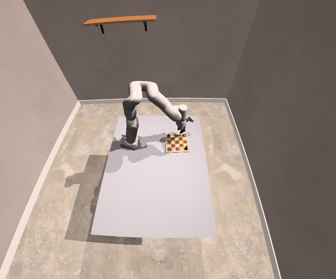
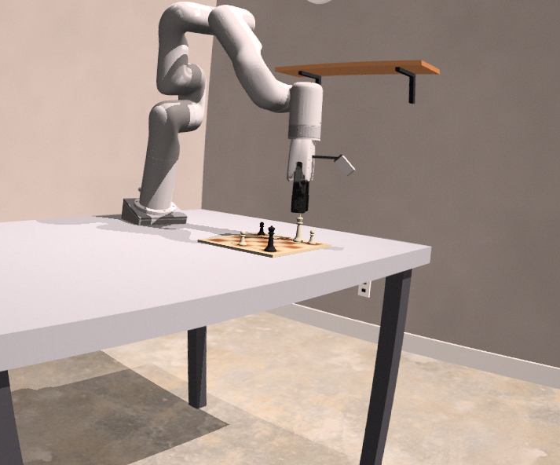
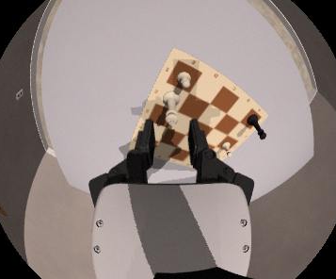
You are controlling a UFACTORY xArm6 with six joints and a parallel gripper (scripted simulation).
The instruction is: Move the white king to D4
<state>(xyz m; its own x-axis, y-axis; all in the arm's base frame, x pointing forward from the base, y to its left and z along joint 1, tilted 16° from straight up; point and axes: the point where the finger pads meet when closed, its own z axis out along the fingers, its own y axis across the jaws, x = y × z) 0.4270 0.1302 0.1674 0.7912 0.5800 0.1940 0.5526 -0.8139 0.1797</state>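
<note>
My hand is 60 mm above the white king. Round my hand: black pawn (110 mm behind, 10 mm to the right, 80 mm below); tall black piece (70 mm ahead, 150 mm to the right, 60 mm below); chessboard (20 mm behind, 80 mm to the right, 90 mm below).
</note>
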